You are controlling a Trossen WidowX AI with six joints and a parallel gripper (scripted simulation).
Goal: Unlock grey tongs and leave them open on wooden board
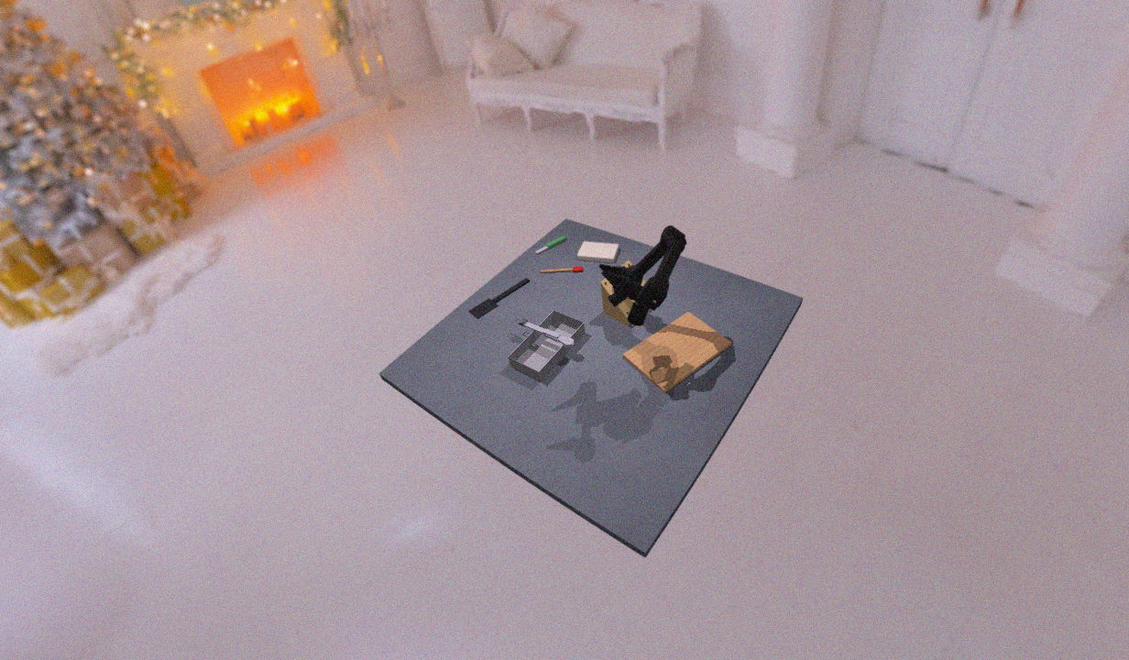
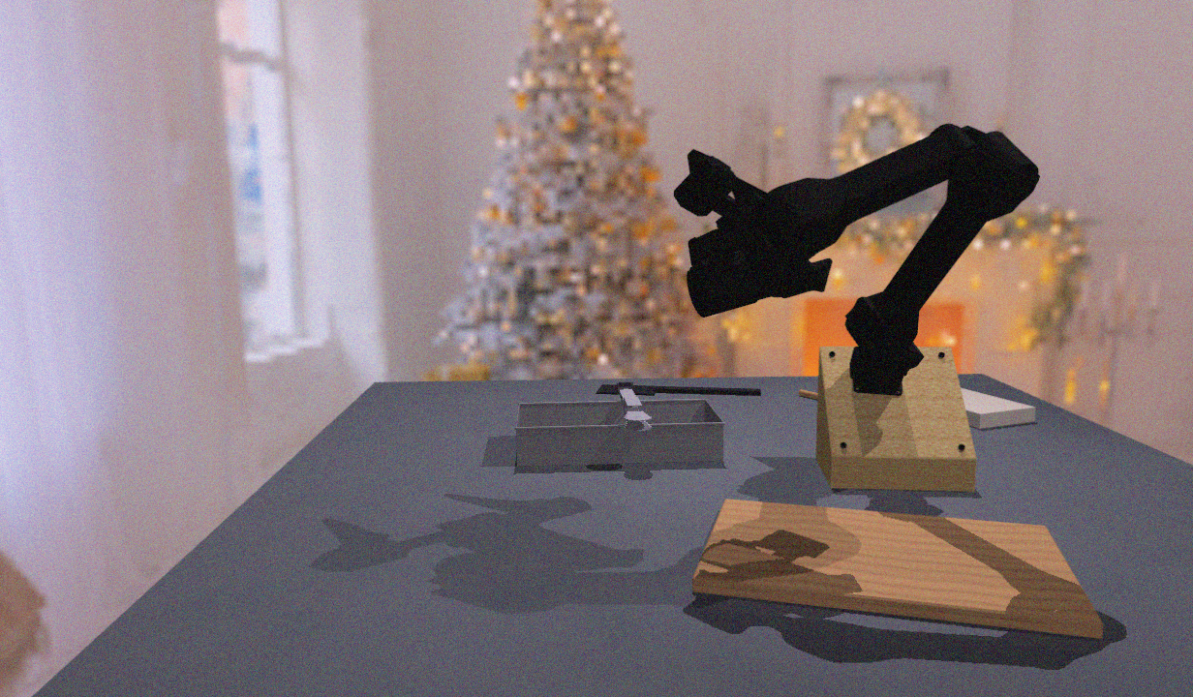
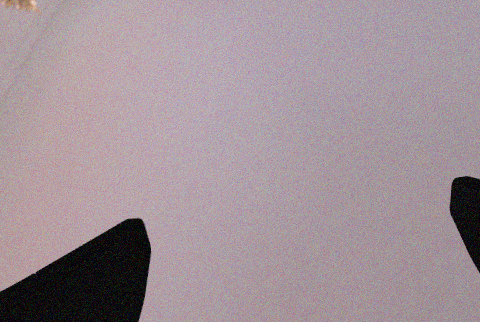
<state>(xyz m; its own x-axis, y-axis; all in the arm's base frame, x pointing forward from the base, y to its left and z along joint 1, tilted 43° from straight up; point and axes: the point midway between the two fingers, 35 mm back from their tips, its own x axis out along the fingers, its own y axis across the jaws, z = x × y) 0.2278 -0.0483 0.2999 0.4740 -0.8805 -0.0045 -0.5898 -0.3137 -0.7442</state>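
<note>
The grey roasting tin lies 39 cm below my gripper tip, 20 cm to the right of it and 15 cm ahead of it. From my gripper tip the other things lie so: white pad: 50 cm to the right, 44 cm behind, 41 cm below; black flat tool: 61 cm to the right, 42 cm below, 10 cm ahead; wooden board: 41 cm below, 20 cm to the left, 19 cm behind.
</note>
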